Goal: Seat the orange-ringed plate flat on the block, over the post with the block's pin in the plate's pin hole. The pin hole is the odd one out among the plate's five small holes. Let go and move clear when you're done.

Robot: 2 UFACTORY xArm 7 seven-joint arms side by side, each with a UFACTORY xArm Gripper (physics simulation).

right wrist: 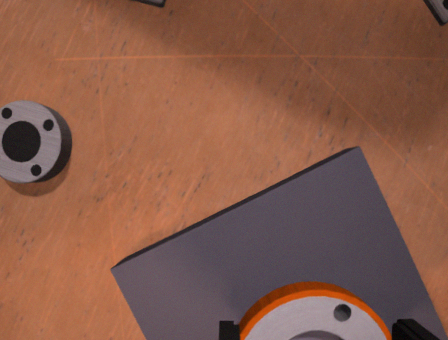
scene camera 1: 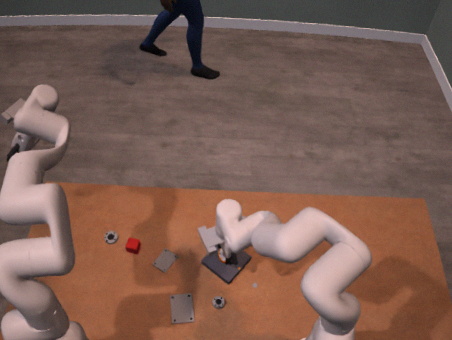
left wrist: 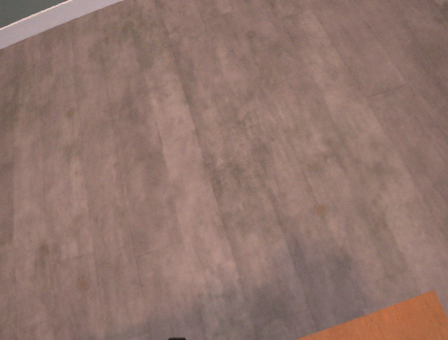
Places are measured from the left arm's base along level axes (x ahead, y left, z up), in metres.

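Pixels of known places: right gripper, between the fingertips: [scene camera 1: 226, 254].
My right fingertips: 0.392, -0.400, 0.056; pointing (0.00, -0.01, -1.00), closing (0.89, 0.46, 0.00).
Observation:
Behind a point stands the place of what it marks, as x, y, z.
The orange-ringed plate [scene camera 1: 222, 256] @[0.383, -0.388, 0.057] [right wrist: 280, 315] @[0.372, -0.391, 0.057] is over the dark square block [scene camera 1: 227, 272] @[0.340, -0.410, 0.024] [right wrist: 275, 225] @[0.360, -0.365, 0.024]. Its near part shows at the bottom of the right wrist view, with one small hole and part of the large centre hole. My right gripper [scene camera 1: 228, 258] @[0.392, -0.400, 0.056] [right wrist: 316, 331] @[0.392, -0.400, 0.056] is shut on the plate, one finger on each side. The plate looks roughly level and close above the block or on it; I cannot tell whether it touches. The post and pin are hidden. An orange mark shows on the block in scene camera 1. My left gripper [scene camera 1: 13, 151] @[0.504, 0.256, 0.384] is far from the block, and looks open and empty.
Grey discs [scene camera 1: 111, 237] @[0.439, 0.017, 0.010] [scene camera 1: 218, 302] @[0.234, -0.387, 0.015], a red cube [scene camera 1: 132, 245] @[0.402, -0.073, 0.040] and grey plates [scene camera 1: 165, 260] @[0.372, -0.191, 0.006] [scene camera 1: 181, 308] @[0.205, -0.268, 0.007] lie left of and below the block. A tiny grey piece [scene camera 1: 255, 285] @[0.309, -0.508, 0.002] lies at its lower right. A person [scene camera 1: 195, 37] is on the floor beyond the table.

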